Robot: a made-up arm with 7 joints.
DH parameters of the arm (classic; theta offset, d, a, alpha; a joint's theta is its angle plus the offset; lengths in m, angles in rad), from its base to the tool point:
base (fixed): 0 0 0 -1.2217
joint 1: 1.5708 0 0 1.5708
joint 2: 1.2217 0 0 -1.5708
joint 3: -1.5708 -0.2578 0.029 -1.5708
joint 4: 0 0 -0.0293 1.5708
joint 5: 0 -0.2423 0 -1.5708
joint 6: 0 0 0 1.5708
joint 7: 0 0 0 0
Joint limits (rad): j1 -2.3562..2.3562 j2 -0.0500..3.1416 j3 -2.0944..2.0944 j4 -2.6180..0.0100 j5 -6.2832..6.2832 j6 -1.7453..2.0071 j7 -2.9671..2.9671
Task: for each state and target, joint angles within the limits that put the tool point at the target. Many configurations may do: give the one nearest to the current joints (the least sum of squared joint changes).
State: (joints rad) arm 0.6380 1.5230 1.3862 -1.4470 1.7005 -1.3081 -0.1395
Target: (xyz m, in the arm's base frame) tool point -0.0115 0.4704 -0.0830
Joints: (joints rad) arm 0.4425 1.0512 1.0829 -0.8743 1.7005 -1.3081 -0.1395
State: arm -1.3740 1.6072 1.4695 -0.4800 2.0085 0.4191 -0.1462
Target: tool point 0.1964 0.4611 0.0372
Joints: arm -1.0233 1.2701 1.6011 -0.3538 2.0085 0.4191 -0.1462
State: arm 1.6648 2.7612 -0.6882 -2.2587 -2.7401 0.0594 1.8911
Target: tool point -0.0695 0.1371 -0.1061
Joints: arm 1.8760 2.5332 -0.4184 -2.6162 -2.7401 0.0594 1.8911
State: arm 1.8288 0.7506 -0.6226 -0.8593 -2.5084 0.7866 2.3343
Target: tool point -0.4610 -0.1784 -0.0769
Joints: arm 1.7266 0.0932 -0.7221 -0.4591 -2.5084 0.7866 2.3343
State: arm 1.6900 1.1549 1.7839 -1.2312 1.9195 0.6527 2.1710
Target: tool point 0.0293 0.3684 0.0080
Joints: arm 1.7920 1.2880 1.1592 -1.7259 1.9195 0.6527 2.1710
